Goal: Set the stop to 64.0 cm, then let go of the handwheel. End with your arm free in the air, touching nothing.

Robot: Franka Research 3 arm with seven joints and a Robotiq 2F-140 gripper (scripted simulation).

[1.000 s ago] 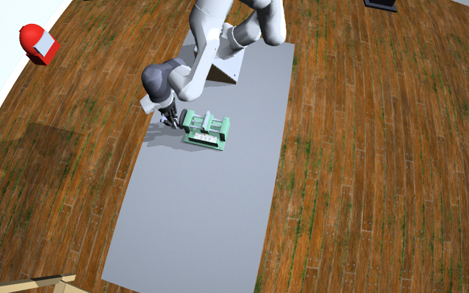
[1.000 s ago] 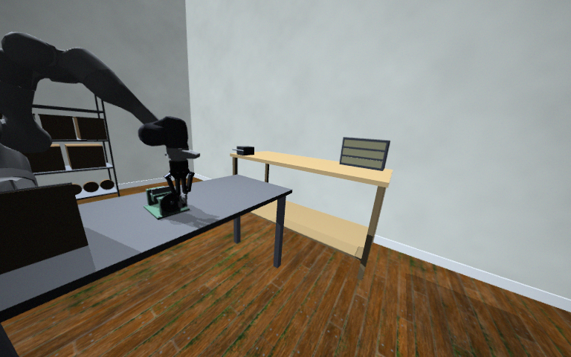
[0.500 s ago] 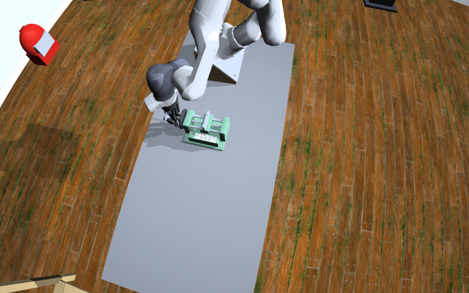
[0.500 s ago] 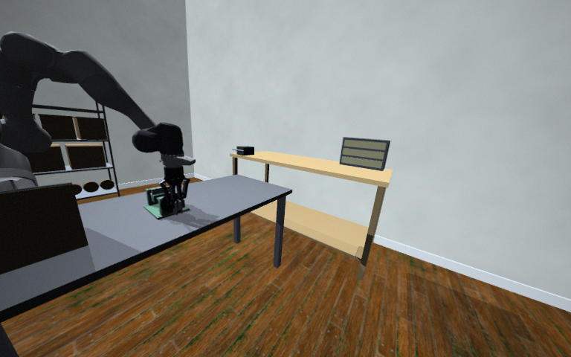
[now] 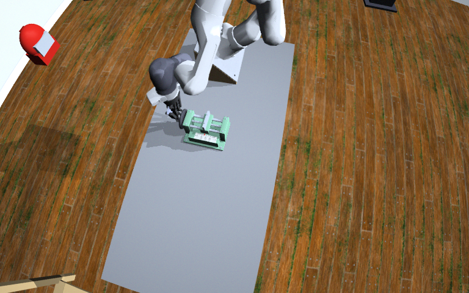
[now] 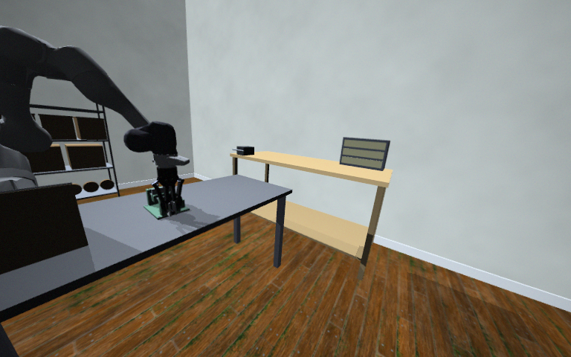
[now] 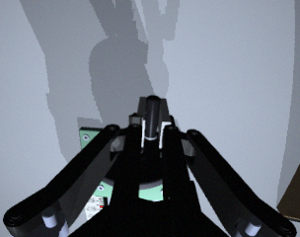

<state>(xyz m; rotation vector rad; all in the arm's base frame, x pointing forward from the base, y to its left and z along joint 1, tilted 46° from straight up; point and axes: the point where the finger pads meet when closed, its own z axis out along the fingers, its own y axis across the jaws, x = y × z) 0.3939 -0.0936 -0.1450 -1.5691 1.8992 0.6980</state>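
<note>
My gripper is now 1 cm short of the dark handwheel, 2 cm to the right of it and 1 cm above it. Round my hand: stop carriage 5 cm ahead, 15 cm to the left, 3 cm above.
</note>
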